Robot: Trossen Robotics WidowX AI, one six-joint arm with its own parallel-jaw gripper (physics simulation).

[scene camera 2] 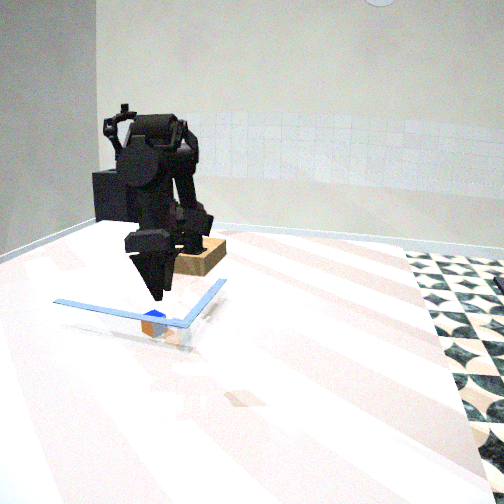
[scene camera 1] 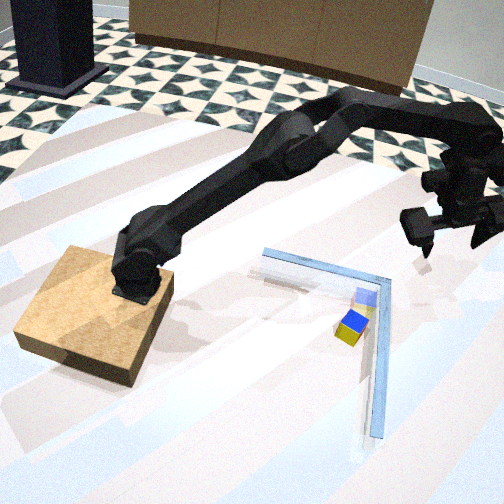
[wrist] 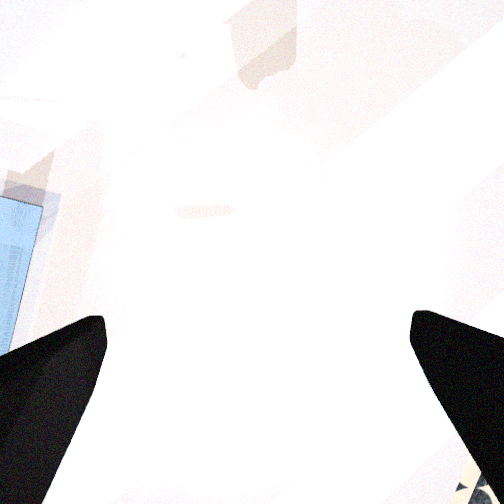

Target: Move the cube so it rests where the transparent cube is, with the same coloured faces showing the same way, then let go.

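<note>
The cube (scene camera 1: pixel 352 326) shows a blue top and a yellow side and sits on the table inside the corner of the light blue L-shaped rail (scene camera 1: pixel 378 340). The transparent cube (scene camera 1: pixel 366 297) lies just behind it, nearer the rail's corner, and the two seem to touch. In scene camera 2 the cube (scene camera 2: pixel 153 323) shows blue over orange next to the rail. My gripper (scene camera 1: pixel 452 232) is open and empty, raised above the table to the right of the rail, well apart from the cube. In the wrist view only the two fingertips (wrist: pixel 252 400) show, with no cube between them.
The arm's base stands on a tan wooden block (scene camera 1: pixel 95 312) at the left. The rail (scene camera 2: pixel 140 315) forms a low wall on two sides of the cube. The table's edge and a tiled floor (scene camera 2: pixel 465 340) lie to the right in scene camera 2.
</note>
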